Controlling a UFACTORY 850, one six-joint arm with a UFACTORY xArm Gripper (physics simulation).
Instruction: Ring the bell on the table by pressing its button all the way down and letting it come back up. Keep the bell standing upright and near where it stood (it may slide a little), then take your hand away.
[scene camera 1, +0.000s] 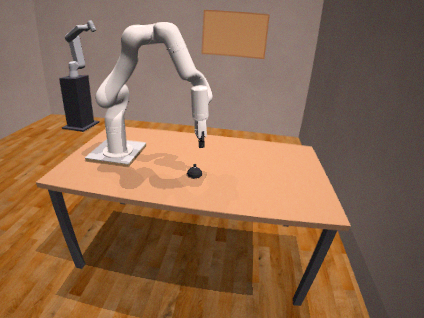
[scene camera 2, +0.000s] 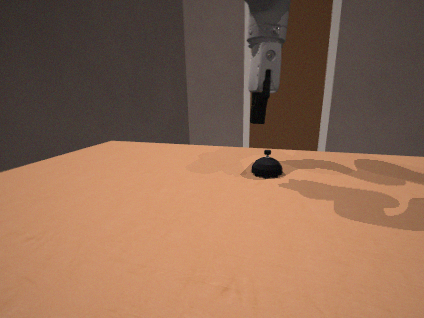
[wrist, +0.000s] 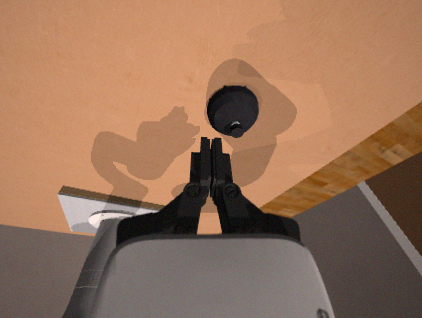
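A black dome-shaped bell (scene camera 1: 194, 173) (scene camera 2: 267, 168) (wrist: 232, 107) stands upright on the table (scene camera 1: 270, 185) (scene camera 2: 200, 240) (wrist: 125, 60). Its small button (scene camera 1: 194, 165) (scene camera 2: 267, 152) (wrist: 236, 131) sticks up on a short stem above the dome. My gripper (scene camera 1: 201, 146) (scene camera 2: 257, 123) (wrist: 209, 148) is shut with nothing between its fingers and points down. It hangs above the height of the button, apart from the bell. In scene camera 2 its tips are slightly left of the button; in the wrist view they are below and left of it.
The arm's base plate (scene camera 1: 95, 153) (wrist: 72, 212) sits at the table's left end in scene camera 1. The arm's shadows fall across the table around the bell. A dark pedestal (scene camera 1: 77, 102) with another small arm stands on the floor behind the table.
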